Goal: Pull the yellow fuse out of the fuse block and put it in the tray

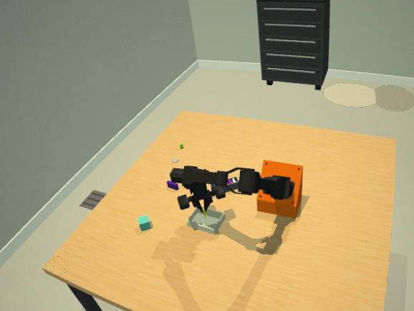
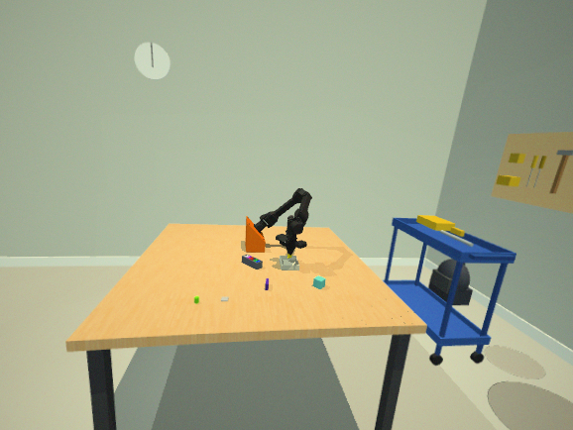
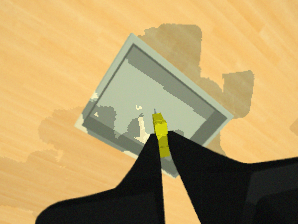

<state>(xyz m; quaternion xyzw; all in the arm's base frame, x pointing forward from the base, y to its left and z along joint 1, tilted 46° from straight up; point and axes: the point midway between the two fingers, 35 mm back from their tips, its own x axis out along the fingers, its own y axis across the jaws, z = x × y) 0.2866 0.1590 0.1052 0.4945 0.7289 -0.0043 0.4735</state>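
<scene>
Now: the yellow fuse 1 cm below my gripper tip. The rest, counted from my gripper tip: tray 6 cm below.
</scene>
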